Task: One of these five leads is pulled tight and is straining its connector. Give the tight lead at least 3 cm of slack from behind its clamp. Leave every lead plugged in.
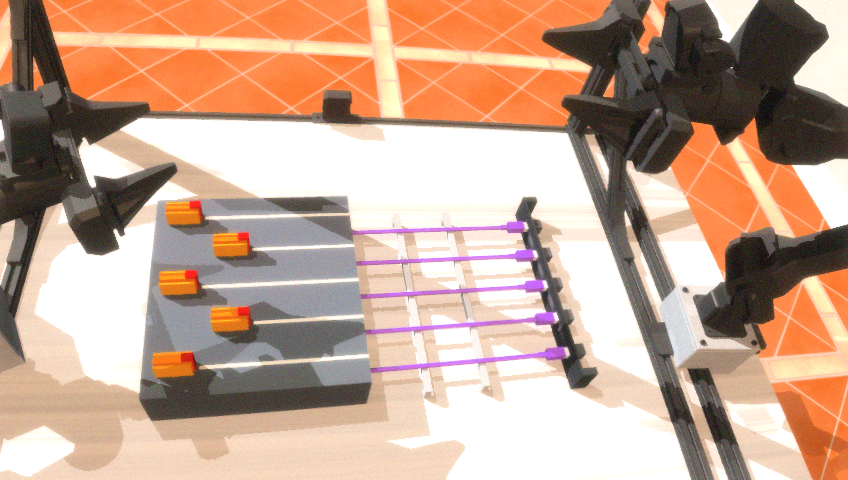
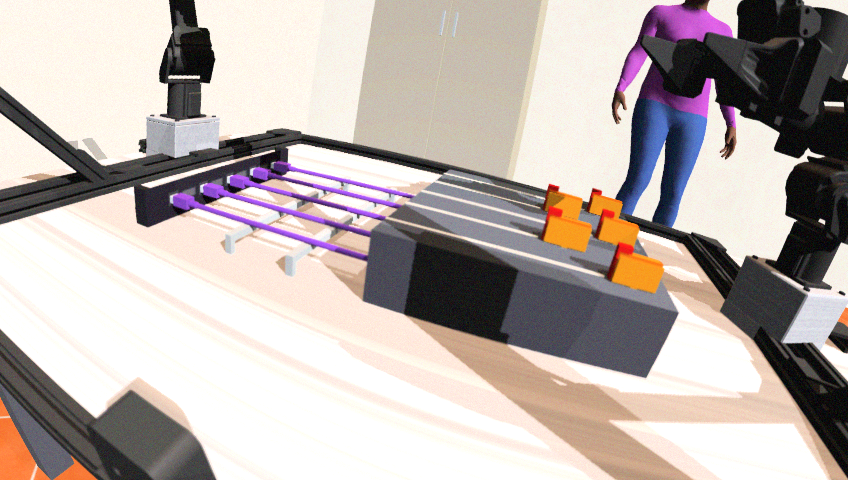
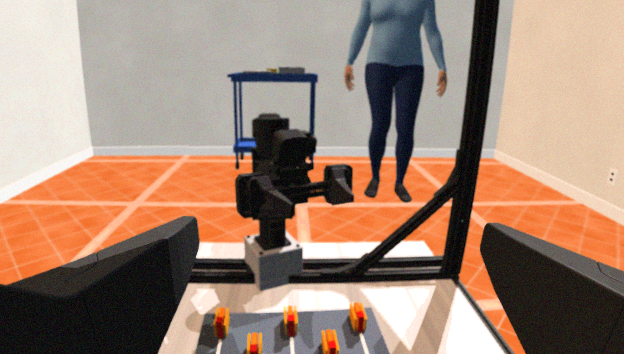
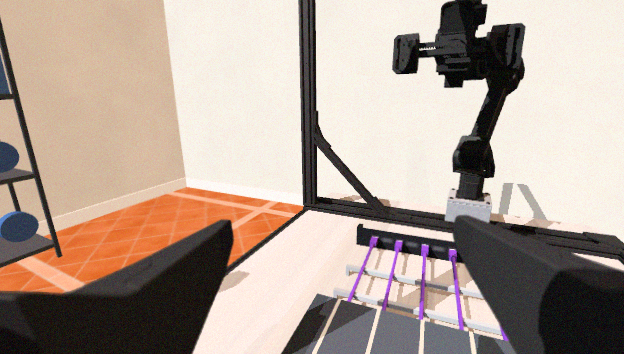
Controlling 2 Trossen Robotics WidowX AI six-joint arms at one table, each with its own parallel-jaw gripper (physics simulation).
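Note:
Several purple leads run from connectors seated at a black bar to a grey block. All look nearly straight; I cannot tell which is tight. Pale lines on the block lead to staggered orange clamps with red tabs, such as the middle clamp. My right gripper is open and empty, above the block's clamp side. My left gripper is open and empty, high beyond the bar.
Two pale rails cross under the leads between block and bar. A white arm base stands on the dark frame at the right. A blue cart and a person stand beyond the table; another person stands behind the block.

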